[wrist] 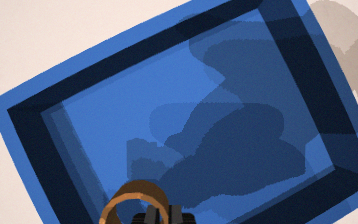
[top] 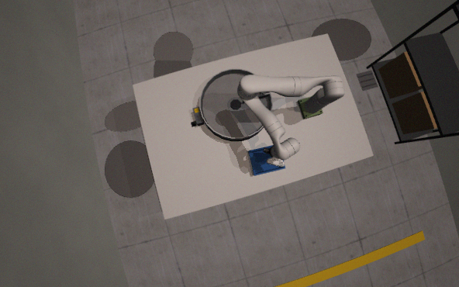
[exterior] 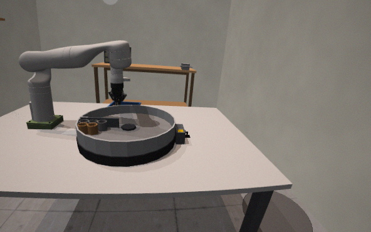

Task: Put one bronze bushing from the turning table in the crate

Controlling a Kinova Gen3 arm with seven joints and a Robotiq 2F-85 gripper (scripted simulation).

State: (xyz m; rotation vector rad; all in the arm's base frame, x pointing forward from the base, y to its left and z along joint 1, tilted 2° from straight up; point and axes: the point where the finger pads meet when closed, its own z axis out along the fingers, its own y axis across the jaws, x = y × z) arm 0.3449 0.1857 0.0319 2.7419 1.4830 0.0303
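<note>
My hand is 4 cm short of the blue crate, 3 cm to the right of it and 3 cm above it. From my hand the other things lie so: round grey turning table 34 cm to the right, 10 cm ahead.
</note>
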